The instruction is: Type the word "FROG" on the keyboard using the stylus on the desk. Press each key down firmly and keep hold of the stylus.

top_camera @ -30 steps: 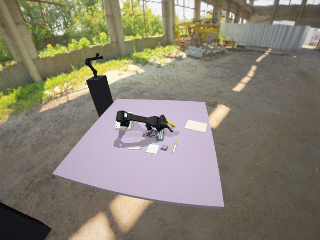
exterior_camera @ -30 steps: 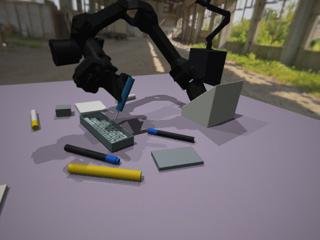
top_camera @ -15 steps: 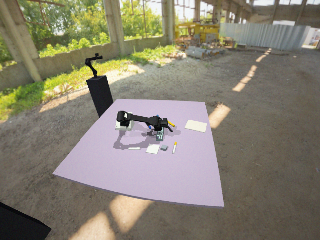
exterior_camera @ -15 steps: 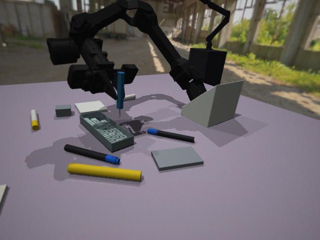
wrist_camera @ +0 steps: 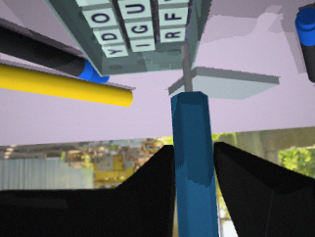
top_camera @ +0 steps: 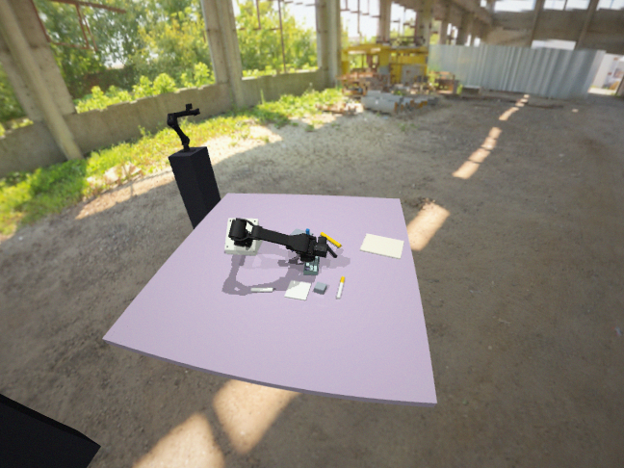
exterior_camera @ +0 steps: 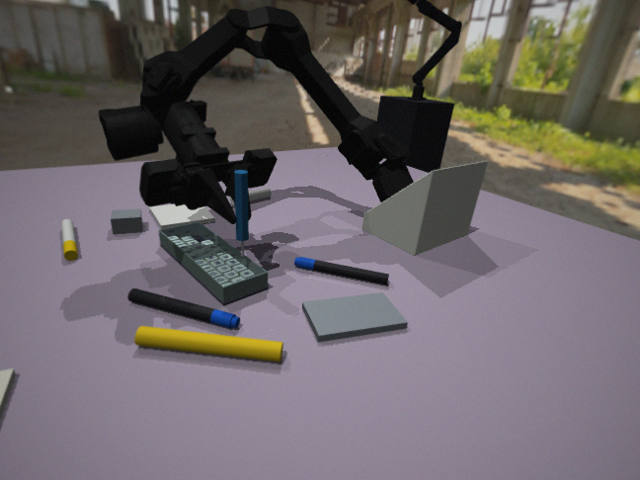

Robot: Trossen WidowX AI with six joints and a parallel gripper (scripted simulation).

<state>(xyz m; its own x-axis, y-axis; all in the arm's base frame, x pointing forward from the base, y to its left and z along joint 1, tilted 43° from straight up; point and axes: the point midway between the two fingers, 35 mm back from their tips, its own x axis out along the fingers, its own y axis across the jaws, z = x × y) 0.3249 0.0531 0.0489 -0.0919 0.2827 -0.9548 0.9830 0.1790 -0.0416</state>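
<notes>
My gripper tip is now 9 cm short of the yellow cylinder, 12 cm to the right of it and 8 cm above it. From my gripper tip the other things lie so: small grey block 11 cm ahead, 22 cm to the right, 7 cm below; then flat grey slab 8 cm behind, 15 cm to the left, 8 cm below; then blue stylus 1 cm below.
</notes>
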